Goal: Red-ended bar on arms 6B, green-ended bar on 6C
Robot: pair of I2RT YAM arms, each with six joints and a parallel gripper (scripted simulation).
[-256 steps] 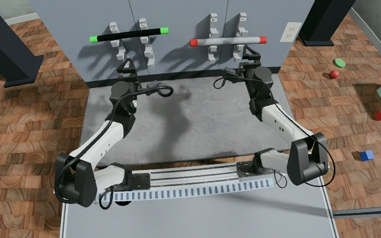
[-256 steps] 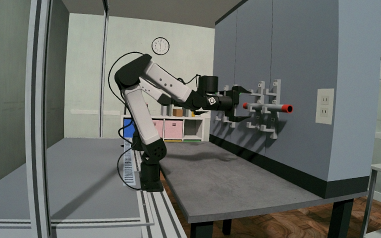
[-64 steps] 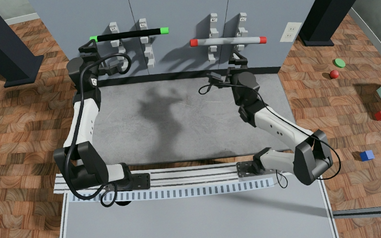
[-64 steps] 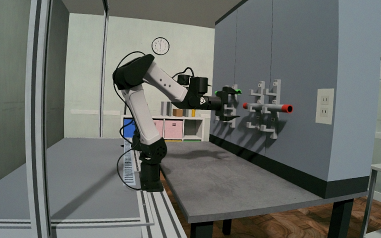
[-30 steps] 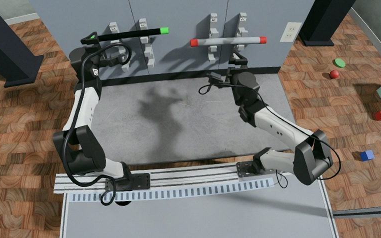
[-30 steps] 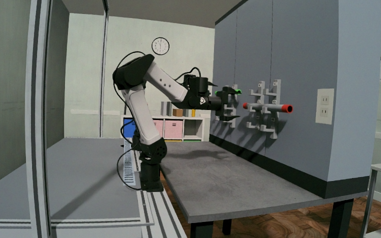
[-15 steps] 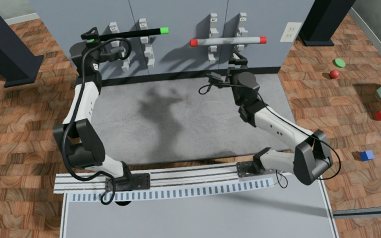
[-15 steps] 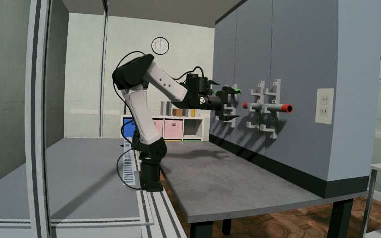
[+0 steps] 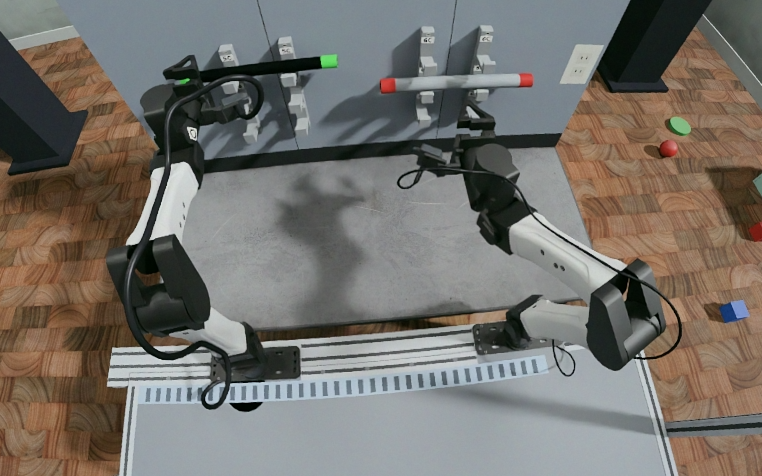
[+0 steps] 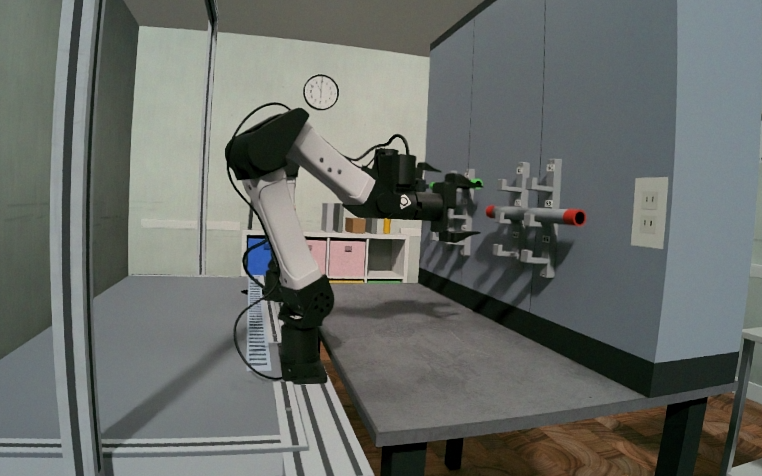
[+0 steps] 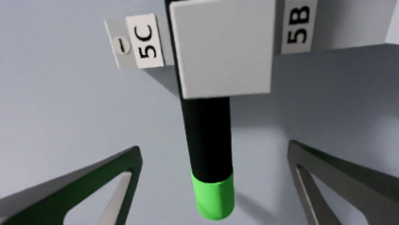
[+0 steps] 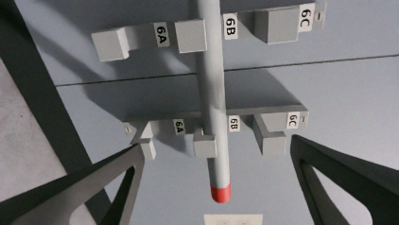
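Right now the green-ended bar is 12 cm to the right of my left hand. Round my left hand: red-ended bar (1 cm behind, 54 cm to the right, 7 cm below); then blue-grey wall (14 cm ahead, 34 cm to the right, 9 cm above); then rack strip (2 cm behind, 47 cm to the right, 8 cm below).
Right now the red-ended bar is 12 cm ahead of my right hand and 2 cm to the right of it. From my right hand the other things lie so: blue-grey wall 27 cm ahead, 18 cm to the left, 16 cm above; then outlet plate 32 cm to the right, 15 cm ahead, 1 cm above; then rack strip 12 cm ahead, 6 cm to the left, 1 cm below.
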